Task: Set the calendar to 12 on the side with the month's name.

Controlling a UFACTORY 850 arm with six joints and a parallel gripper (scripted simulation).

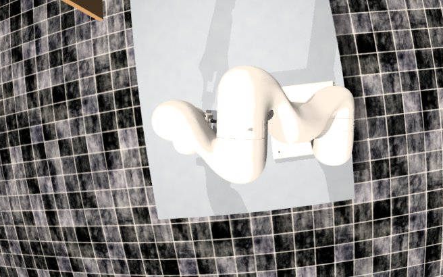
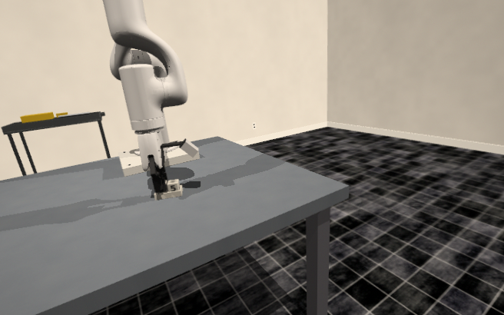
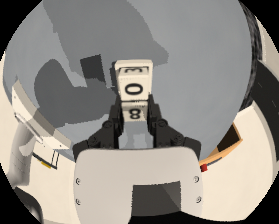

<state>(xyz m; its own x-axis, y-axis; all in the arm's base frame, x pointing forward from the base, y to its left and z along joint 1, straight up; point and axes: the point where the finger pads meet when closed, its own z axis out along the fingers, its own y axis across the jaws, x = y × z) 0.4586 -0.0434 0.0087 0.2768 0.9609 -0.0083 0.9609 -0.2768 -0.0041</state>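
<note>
The calendar tray lies 3 cm below my hand and 2 cm to the left of it.
</note>
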